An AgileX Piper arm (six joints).
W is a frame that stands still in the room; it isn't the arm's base.
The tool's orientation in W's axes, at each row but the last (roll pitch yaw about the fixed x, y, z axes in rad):
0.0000 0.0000 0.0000
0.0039 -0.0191 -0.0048
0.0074 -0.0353 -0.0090
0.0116 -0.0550 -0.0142
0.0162 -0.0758 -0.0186
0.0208 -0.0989 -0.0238
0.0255 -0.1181 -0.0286
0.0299 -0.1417 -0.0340
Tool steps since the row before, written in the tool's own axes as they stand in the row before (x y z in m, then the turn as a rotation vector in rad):
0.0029 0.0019 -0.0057 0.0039 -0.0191 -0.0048
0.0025 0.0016 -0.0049 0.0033 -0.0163 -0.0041
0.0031 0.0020 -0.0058 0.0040 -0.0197 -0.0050
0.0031 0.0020 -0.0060 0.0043 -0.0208 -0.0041
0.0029 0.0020 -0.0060 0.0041 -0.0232 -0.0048
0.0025 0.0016 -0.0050 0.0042 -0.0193 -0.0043
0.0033 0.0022 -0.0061 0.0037 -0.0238 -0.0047
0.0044 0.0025 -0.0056 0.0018 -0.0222 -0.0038
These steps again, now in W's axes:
0.0029 0.0019 -0.0057 0.0039 -0.0191 -0.0048
0.0026 0.0016 -0.0048 0.0033 -0.0163 -0.0041
0.0033 0.0020 -0.0057 0.0040 -0.0197 -0.0050
0.0035 0.0020 -0.0058 0.0042 -0.0208 -0.0041
0.0034 0.0020 -0.0057 0.0040 -0.0232 -0.0048
0.0030 0.0016 -0.0047 0.0042 -0.0193 -0.0043
0.0041 0.0022 -0.0056 0.0036 -0.0238 -0.0048
0.0052 0.0025 -0.0048 0.0017 -0.0221 -0.0042

